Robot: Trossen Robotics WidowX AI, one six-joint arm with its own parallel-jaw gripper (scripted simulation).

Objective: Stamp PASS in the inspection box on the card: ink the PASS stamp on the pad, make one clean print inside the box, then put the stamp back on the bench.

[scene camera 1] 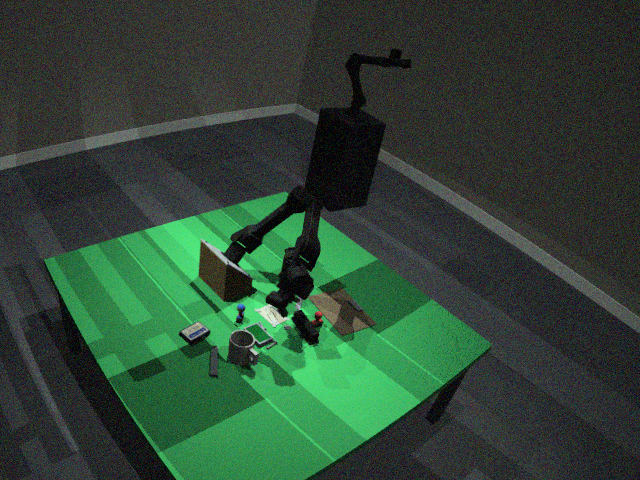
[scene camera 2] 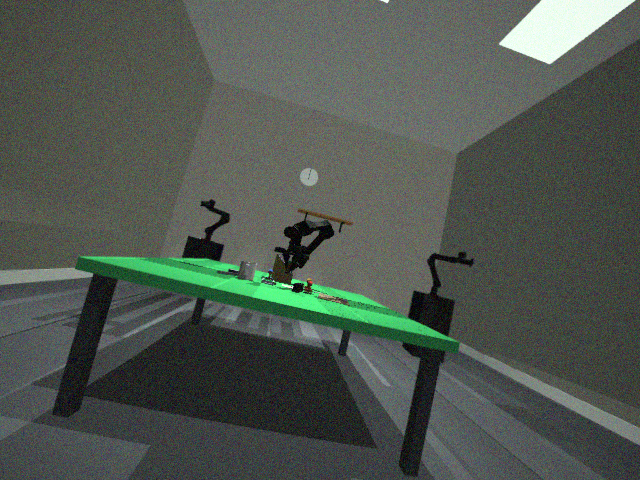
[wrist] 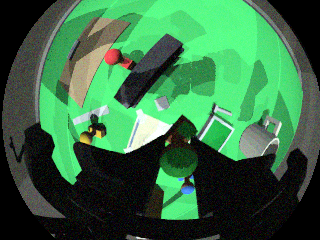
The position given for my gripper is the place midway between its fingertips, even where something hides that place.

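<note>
I see my gripper (scene camera 1: 283, 308), and the wrist view has the gripper (wrist: 178, 140) too. There is a brown mat (scene camera 1: 339, 308), and I find the mat (wrist: 86, 54) again from the wrist. A green ink pad (wrist: 215, 132) and a grey mug (wrist: 256, 141) are here. So are a white card (wrist: 147, 128) and a black block (wrist: 162, 54).
</note>
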